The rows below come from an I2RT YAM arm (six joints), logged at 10 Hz.
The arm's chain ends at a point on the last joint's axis. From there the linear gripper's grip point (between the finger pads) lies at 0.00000 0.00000 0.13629 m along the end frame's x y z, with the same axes.
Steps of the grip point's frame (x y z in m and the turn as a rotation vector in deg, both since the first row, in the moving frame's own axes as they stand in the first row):
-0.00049, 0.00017, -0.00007, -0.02, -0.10, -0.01
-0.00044, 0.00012, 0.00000, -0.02, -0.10, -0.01
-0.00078, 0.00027, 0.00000, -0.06, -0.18, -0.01
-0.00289, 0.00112, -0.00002, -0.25, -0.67, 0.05
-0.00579, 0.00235, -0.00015, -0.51, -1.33, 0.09
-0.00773, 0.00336, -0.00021, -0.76, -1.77, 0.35
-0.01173, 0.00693, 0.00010, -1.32, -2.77, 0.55
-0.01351, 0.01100, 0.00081, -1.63, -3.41, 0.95
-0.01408, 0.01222, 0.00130, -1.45, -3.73, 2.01
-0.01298, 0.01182, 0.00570, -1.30, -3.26, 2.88
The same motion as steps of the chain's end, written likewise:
-0.00025, 0.00012, -0.00007, -0.02, -0.10, -0.01
-0.00020, 0.00007, 0.00000, -0.02, -0.10, -0.01
-0.00035, 0.00013, 0.00000, -0.06, -0.18, -0.01
-0.00130, 0.00053, -0.00001, -0.25, -0.67, 0.05
-0.00263, 0.00114, -0.00011, -0.51, -1.33, 0.09
-0.00351, 0.00157, -0.00013, -0.76, -1.77, 0.35
-0.00513, 0.00382, 0.00030, -1.32, -2.77, 0.55
-0.00537, 0.00719, 0.00111, -1.63, -3.41, 0.95
-0.00516, 0.00893, 0.00163, -1.45, -3.73, 2.01
-0.00516, 0.00893, 0.00596, -1.30, -3.26, 2.88

